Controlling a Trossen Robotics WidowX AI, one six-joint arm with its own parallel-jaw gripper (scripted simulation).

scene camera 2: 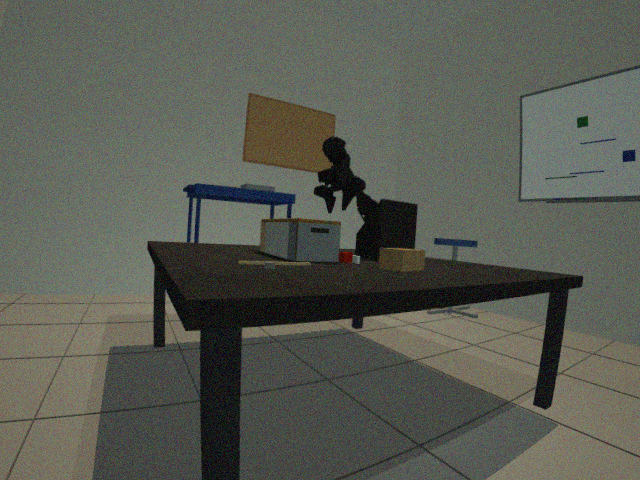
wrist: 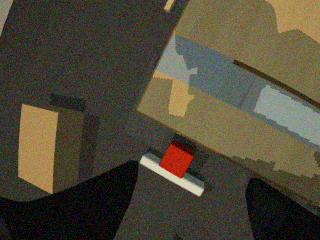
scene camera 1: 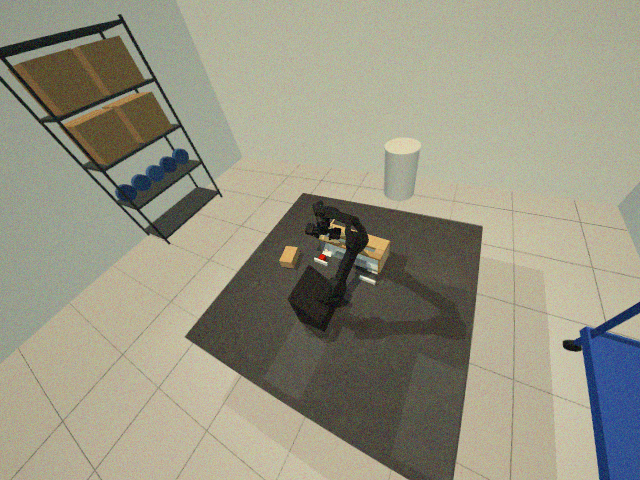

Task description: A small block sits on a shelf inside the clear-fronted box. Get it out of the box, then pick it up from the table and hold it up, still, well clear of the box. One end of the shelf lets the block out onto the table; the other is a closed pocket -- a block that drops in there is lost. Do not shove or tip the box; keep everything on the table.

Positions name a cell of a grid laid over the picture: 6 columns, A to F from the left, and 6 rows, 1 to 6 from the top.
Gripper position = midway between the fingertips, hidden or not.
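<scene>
Red block (wrist: D4). Tan block (scene camera 2: D4), (wrist: A4). Box (scene camera 2: C3), (wrist: E3), (scene camera 1: D4). My gripper (scene camera 2: D3), (wrist: D5).
</scene>
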